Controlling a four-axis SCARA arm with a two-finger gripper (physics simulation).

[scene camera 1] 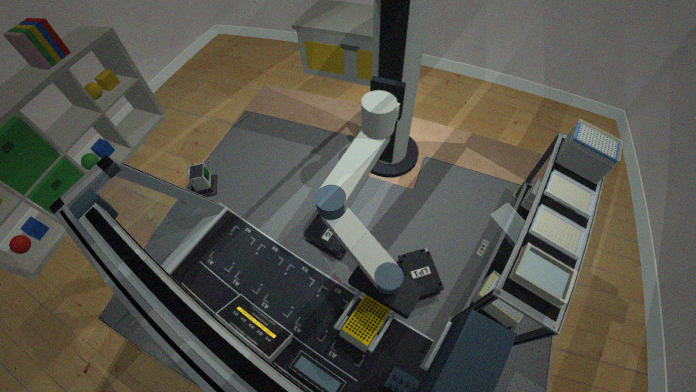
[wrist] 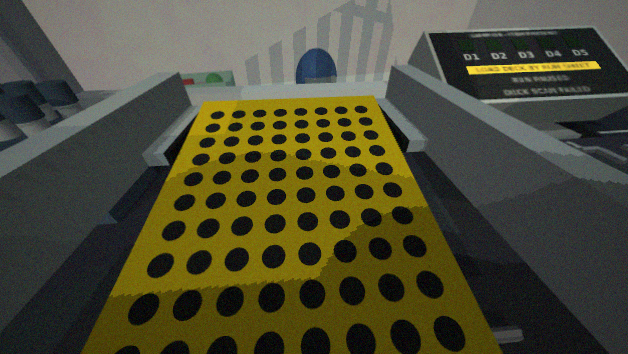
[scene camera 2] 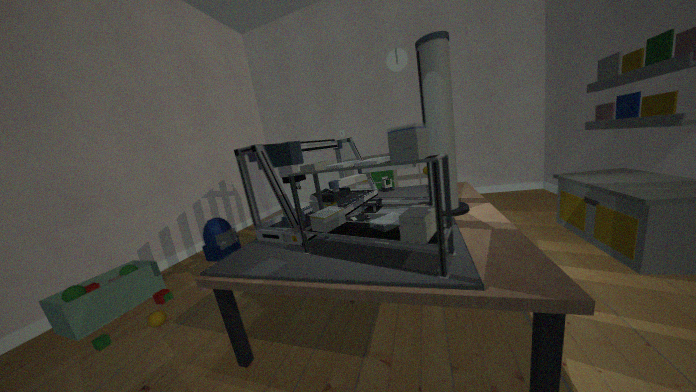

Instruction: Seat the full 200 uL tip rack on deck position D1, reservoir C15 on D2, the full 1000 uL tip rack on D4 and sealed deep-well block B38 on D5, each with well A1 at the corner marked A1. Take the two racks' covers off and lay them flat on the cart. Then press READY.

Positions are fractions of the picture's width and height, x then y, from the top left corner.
Note:
In view: my gripper (wrist: 0.46,0.26) and a reservoir (scene camera 1: 0.77,0.69).
The wrist view misses the reservoir: it is out of frame.

